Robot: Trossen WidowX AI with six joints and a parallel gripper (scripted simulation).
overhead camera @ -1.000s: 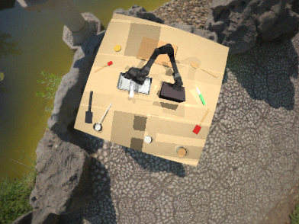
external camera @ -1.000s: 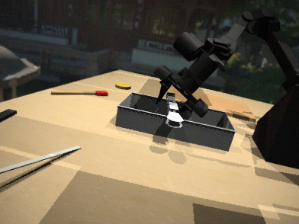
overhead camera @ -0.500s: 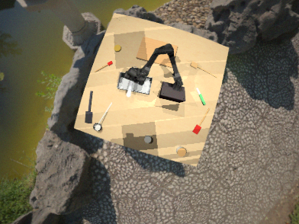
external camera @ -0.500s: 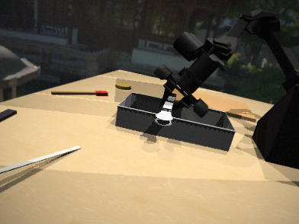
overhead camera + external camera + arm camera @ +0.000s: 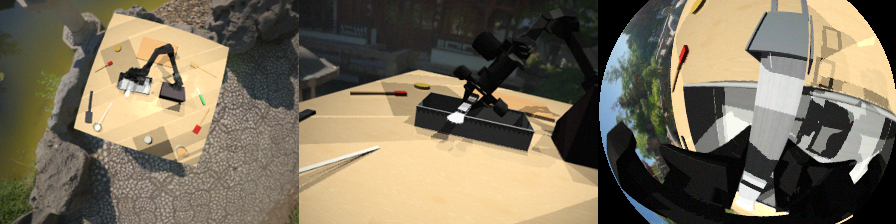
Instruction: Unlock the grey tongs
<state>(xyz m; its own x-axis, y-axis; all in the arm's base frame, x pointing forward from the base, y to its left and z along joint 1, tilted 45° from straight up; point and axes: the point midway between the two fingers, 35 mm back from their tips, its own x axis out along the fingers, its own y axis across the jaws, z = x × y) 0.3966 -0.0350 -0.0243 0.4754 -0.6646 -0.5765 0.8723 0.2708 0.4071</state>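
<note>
My gripper tip is 40 mm past the roasting tin, 30 mm to the right of it and 10 mm above it. Round my gripper tip: black spatula 350 mm ahead, 360 mm to the left, 30 mm below; yellow disc 220 mm ahead, 290 mm to the right, 30 mm below; wooden board 170 mm behind, 330 mm to the right, 30 mm below.
</note>
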